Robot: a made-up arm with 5 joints.
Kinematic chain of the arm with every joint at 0, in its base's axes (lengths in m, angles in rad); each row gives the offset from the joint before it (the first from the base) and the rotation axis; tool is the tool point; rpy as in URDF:
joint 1: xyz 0.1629 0.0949 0.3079 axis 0.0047 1 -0.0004
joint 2: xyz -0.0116 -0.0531 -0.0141 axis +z
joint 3: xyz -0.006 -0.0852 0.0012 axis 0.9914 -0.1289 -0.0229
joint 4: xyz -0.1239 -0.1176 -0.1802 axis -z
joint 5: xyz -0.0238 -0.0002 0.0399 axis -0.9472 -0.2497 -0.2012
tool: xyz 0.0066 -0.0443 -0.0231 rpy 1.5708 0 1.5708
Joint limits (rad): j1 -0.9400..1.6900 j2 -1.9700..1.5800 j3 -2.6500..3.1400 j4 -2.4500..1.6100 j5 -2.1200..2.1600
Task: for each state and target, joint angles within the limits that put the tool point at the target. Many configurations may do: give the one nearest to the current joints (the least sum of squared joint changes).
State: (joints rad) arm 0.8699 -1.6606 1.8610 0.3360 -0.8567
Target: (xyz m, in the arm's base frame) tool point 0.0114 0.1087 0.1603
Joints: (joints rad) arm 1.4671 -1.9135 1.5159 0.2612 -0.7836
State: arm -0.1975 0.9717 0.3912 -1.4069 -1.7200
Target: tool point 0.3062 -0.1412 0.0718
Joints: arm 0.1299 1.4290 0.1377 -1.5595 -1.7559
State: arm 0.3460 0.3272 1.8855 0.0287 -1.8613
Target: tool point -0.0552 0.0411 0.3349
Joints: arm 0.6710 0.7333 1.6169 -0.2217 -1.9168
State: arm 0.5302 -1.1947 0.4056 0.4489 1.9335
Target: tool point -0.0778 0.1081 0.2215
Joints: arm 0.3042 -0.9783 0.5232 0.5223 2.0052
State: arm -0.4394 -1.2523 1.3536 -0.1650 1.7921
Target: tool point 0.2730 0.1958 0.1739
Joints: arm -0.7830 -1.7051 1.1935 0.0085 2.1585
